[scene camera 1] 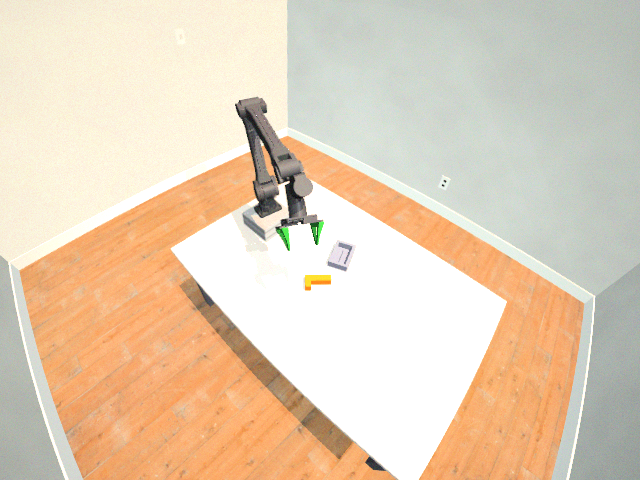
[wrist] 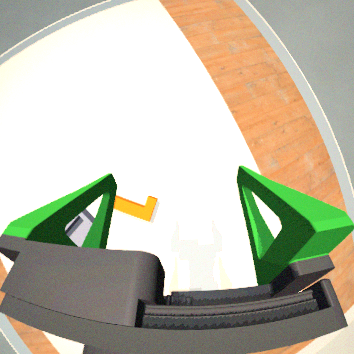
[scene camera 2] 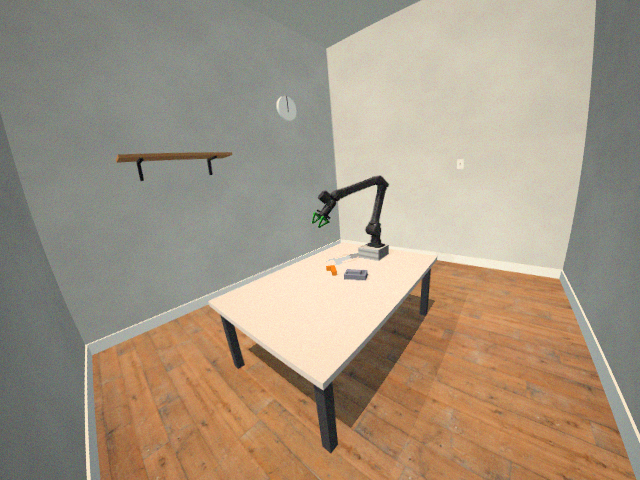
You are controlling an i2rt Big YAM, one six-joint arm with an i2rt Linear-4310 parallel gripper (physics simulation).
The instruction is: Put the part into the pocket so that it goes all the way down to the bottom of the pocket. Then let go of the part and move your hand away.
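Places are measured from the arm's base along level axes (x back, y right, z up), in centimetres.
Pixels of known places: gripper, fingertip midpoint: [scene camera 1: 303, 248] [wrist: 173, 175] [scene camera 2: 315, 225]; arm's base, origin of the base link: [scene camera 1: 268, 209] [scene camera 2: 375, 245].
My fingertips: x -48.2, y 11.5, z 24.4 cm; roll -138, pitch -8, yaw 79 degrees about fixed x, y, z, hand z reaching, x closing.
Ahead of a thing's pixels: the offset from my fingertips to its middle. Level surfaces: height alone.
The part, an orange L-shaped block @(dz -31.0, dx +2.9, dy -9.9 cm) [scene camera 1: 316, 280] [scene camera 2: 331, 269] [wrist: 137, 208], lies flat on the table. The grey-violet block with the pocket @(dz -30.7, dx +8.8, dy -27.6 cm) [scene camera 1: 341, 255] [scene camera 2: 355, 274] [wrist: 81, 230] stands apart from it, nearer the right in scene camera 1; its pocket is open at the top. In the wrist view the left finger covers some of the pocket block and touches the outline of the part's end. My gripper [scene camera 1: 303, 246] [scene camera 2: 317, 223] [wrist: 173, 175] has green fingers spread wide, is empty, and hangs high above the table, on the arm base's side of the part in scene camera 1.
The arm's base stands on a grey block [scene camera 1: 258, 225] [scene camera 2: 368, 252] at the far end of the white table @(dz -32.5 cm) [scene camera 1: 392, 330] [scene camera 2: 310, 320]. A wooden shelf [scene camera 2: 175, 156] and a round clock [scene camera 2: 286, 107] are on the wall, away from the table.
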